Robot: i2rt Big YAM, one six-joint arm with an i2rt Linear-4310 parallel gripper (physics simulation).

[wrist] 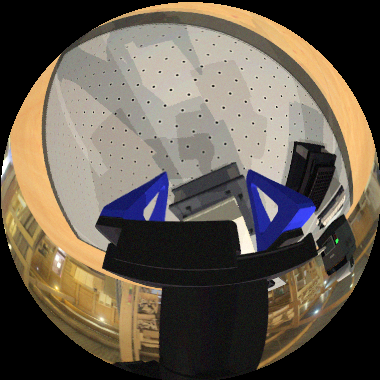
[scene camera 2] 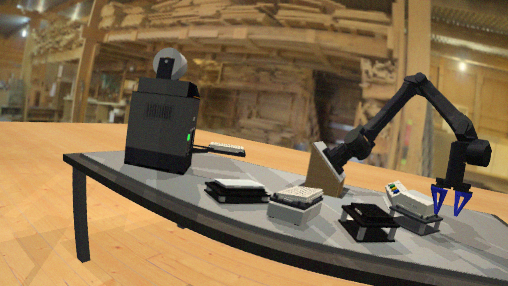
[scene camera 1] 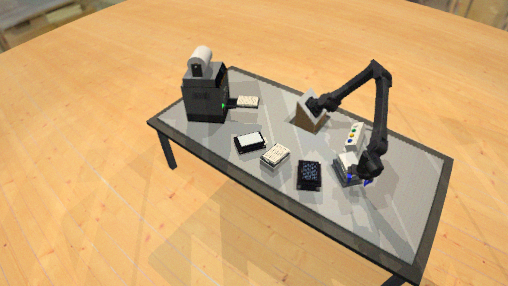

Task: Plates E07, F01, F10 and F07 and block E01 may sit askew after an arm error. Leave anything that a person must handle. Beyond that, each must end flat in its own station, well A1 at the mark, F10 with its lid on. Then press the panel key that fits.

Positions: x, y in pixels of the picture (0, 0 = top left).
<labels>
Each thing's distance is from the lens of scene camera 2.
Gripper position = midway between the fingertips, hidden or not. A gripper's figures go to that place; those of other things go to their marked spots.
my gripper point(scene camera 2: 445, 215): 0.88 m
white plate point(scene camera 2: 420, 204): 0.90 m
</labels>
